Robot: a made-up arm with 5 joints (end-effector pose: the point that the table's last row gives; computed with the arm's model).
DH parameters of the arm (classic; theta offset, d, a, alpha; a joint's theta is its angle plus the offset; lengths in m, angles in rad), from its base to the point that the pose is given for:
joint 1: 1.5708 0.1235 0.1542 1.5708
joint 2: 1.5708 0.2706 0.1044 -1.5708
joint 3: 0 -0.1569 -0.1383 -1.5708
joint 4: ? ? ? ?
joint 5: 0.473 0 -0.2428 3.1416
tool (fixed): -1.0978 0.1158 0 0
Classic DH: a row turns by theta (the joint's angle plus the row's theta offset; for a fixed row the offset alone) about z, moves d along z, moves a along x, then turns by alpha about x.
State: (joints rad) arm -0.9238 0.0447 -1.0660 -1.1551 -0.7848
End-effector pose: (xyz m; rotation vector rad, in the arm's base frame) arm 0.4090 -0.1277 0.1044 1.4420 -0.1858 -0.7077
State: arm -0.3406 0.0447 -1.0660 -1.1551 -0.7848
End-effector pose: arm 0.4117 0.1186 0.1044 1.4009 0.2311 -0.2285
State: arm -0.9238 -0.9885 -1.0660 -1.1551 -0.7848
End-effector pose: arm 0.3588 -0.1656 0.0320 0.4897 0.2245 -1.0726
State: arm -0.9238 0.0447 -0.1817 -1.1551 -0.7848
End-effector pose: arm 0.4476 -0.1867 0.2113 0.9112 -0.7960 -0.2234
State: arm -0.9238 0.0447 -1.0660 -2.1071 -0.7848
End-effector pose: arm 0.2790 -0.1033 0.0462 1.7757 -1.0228 -1.1842
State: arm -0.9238 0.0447 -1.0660 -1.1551 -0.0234
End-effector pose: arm 0.3607 -0.0676 0.2675 1.5074 0.3890 -1.3178
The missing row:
joint 4: 1.5708 -0.075 0.3381 -1.5708
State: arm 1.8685 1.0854 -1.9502 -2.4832 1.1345
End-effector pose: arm 0.0693 0.3522 0.0812 -1.7771 1.7673 -1.6143
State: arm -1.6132 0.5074 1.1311 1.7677 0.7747
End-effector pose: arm 0.4247 -0.6003 0.0435 1.5253 0.0083 2.2718
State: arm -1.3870 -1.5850 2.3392 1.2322 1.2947
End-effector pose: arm 0.5812 -0.6215 -0.2751 -1.2115 -2.5195 -0.0698
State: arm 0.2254 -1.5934 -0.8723 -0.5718 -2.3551
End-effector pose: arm 0.5623 0.2638 -0.3172 -0.0969 1.1317 1.5361
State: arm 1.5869 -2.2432 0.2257 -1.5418 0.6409
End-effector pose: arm -0.2559 0.1057 -0.0173 -0.3942 -0.6276 1.1233
